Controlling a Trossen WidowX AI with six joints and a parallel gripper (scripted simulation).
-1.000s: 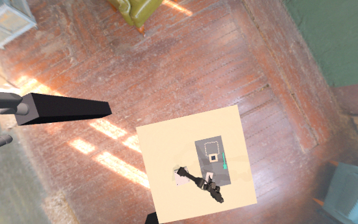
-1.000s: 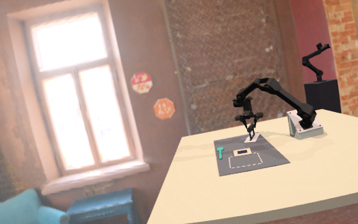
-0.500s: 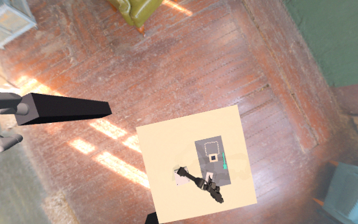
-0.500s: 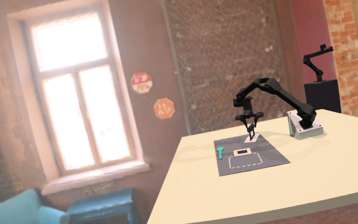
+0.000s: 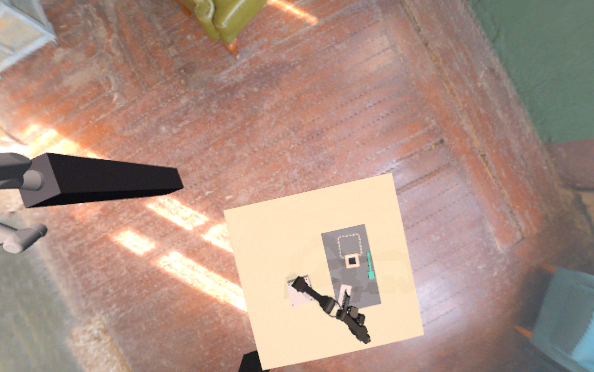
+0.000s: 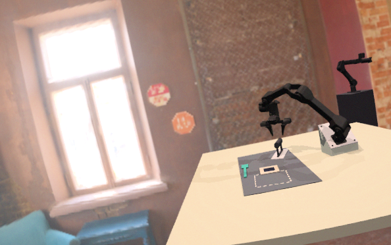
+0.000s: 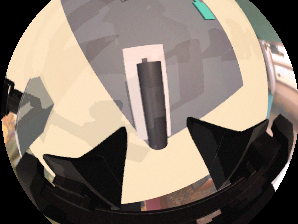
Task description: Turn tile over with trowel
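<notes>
My gripper tip is 2 cm short of the trowel, 2 cm to the right of it and 8 cm above it. Also, from my gripper tip: teal t-shaped piece (27 cm ahead, 15 cm to the left, 11 cm below); then cream tile (16 cm ahead, 25 cm to the left, 11 cm below); then grey mat (14 cm ahead, 19 cm to the left, 14 cm below).
</notes>
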